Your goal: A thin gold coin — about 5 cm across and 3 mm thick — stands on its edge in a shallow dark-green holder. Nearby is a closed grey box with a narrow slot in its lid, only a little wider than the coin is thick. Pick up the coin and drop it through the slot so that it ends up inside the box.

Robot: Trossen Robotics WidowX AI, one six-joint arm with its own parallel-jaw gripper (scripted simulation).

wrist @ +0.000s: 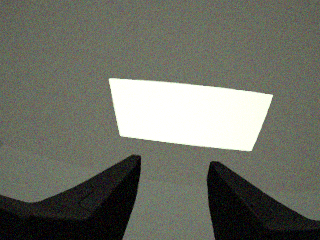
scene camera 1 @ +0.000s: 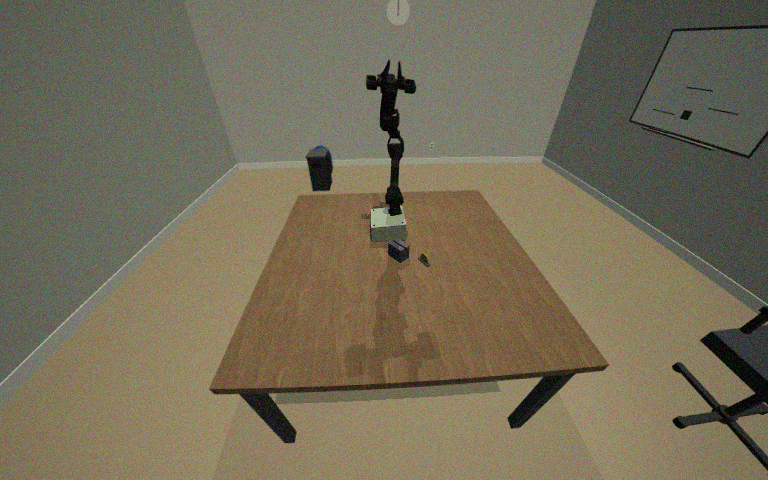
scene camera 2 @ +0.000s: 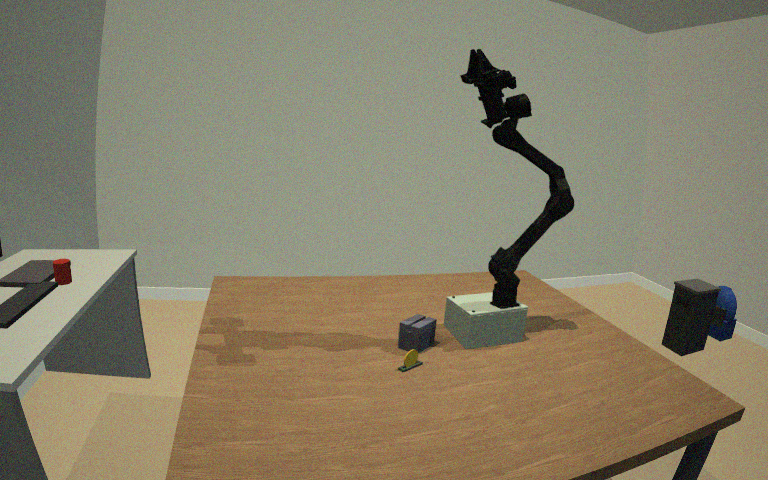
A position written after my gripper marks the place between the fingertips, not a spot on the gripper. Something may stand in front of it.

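Note:
My gripper (scene camera 1: 394,60) is there for me to see, and I find the same gripper (scene camera 2: 475,49) in another view. The wrist view shows me my gripper (wrist: 174,167) too.

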